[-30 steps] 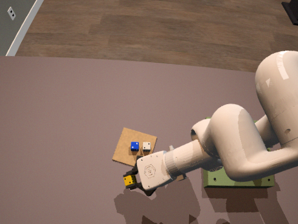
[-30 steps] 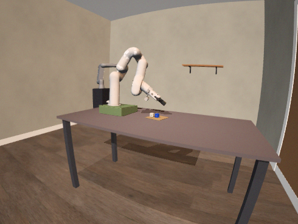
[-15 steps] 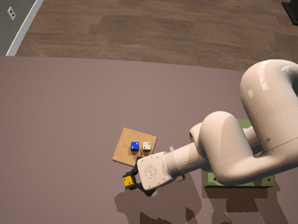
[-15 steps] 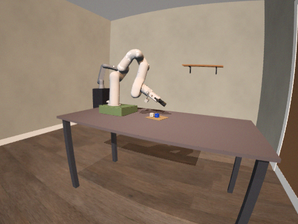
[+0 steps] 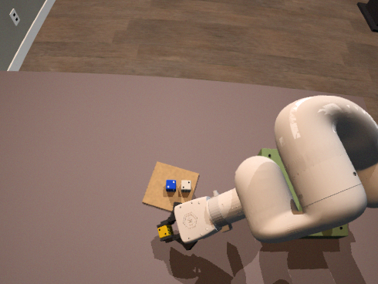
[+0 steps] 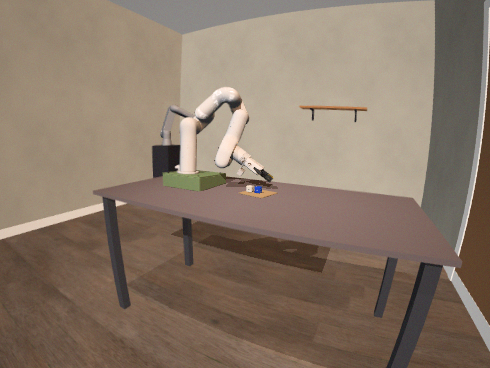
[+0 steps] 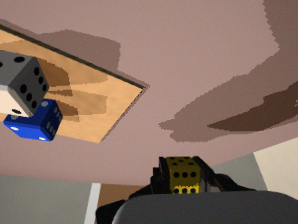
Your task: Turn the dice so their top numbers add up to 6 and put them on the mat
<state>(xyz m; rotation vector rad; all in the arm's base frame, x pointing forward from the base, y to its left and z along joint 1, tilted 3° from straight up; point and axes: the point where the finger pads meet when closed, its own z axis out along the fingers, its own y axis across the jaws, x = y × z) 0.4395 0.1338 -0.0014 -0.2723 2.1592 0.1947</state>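
Now: hand 50 mm past the white die, 140 mm to the left of it and 40 mm above it. Round my hand: yellow die (right at my hand); then blue die (10 mm behind, 140 mm to the right, 40 mm below); then tan mat (10 mm behind, 140 mm to the right, 60 mm below).
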